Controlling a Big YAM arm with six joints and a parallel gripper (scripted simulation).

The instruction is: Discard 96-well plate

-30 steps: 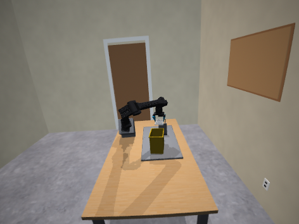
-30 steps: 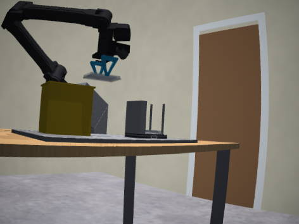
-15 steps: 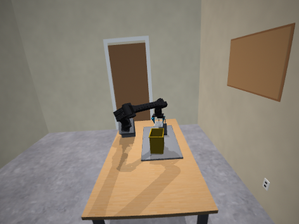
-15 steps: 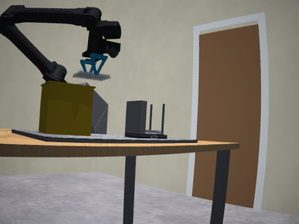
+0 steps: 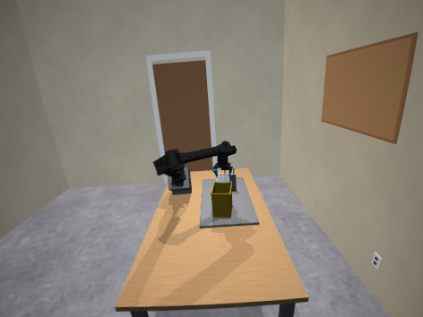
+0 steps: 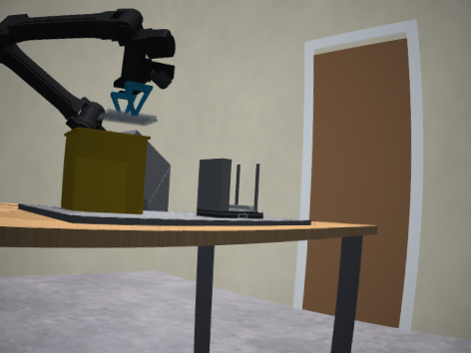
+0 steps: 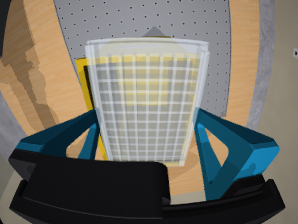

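My gripper is now 20 mm past the bin, 50 mm to the left of it and 140 mm above it.
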